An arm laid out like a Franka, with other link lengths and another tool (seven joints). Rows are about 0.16 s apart.
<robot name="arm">
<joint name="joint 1" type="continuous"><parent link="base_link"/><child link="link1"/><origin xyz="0 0 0.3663"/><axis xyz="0 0 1"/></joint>
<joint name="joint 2" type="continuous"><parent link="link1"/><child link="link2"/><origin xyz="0 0 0"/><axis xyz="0 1 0"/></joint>
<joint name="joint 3" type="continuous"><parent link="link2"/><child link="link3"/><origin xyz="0 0 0.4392"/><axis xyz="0 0 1"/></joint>
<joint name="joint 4" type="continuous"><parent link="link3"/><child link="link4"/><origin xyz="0.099 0 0"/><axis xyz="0 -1 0"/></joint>
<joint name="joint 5" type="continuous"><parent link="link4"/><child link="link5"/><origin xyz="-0.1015 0 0.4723"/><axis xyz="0 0 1"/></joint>
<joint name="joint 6" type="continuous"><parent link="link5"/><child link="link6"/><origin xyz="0 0 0"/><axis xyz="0 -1 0"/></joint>
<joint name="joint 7" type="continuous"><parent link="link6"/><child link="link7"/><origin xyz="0.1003 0 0"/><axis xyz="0 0 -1"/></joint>
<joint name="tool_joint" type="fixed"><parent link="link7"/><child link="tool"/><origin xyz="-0.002 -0.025 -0.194" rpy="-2.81 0 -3.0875"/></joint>
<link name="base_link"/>
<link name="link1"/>
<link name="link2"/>
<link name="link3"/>
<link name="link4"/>
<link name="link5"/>
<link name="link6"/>
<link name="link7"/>
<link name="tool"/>
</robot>
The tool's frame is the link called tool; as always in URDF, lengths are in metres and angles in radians. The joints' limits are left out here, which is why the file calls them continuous.
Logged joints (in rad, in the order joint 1, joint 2, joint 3, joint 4, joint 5, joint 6, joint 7), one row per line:
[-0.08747, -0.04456, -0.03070, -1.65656, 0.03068, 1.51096, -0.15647]
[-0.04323, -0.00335, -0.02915, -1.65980, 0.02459, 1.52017, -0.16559]
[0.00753, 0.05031, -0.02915, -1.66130, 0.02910, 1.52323, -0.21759]
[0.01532, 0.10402, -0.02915, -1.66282, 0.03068, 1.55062, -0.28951]
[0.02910, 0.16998, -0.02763, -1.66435, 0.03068, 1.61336, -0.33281]
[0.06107, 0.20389, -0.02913, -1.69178, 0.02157, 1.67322, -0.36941]
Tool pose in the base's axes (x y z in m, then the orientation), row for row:
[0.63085, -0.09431, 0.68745, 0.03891, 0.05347, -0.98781, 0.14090]
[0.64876, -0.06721, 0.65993, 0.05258, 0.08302, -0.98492, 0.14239]
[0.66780, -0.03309, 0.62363, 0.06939, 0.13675, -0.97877, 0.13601]
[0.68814, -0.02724, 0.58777, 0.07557, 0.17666, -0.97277, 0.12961]
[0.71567, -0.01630, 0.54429, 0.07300, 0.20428, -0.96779, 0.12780]
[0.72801, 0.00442, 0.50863, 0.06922, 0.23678, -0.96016, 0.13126]
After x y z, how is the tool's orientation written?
As a quaternion, w x y z.
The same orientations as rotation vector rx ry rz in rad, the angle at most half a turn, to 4 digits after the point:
[0.1639, -3.0287, 0.4320]
[0.2524, -2.9947, 0.4329]
[0.4116, -2.9460, 0.4094]
[0.5298, -2.9172, 0.3887]
[0.6135, -2.9067, 0.3838]
[0.7128, -2.8903, 0.3951]

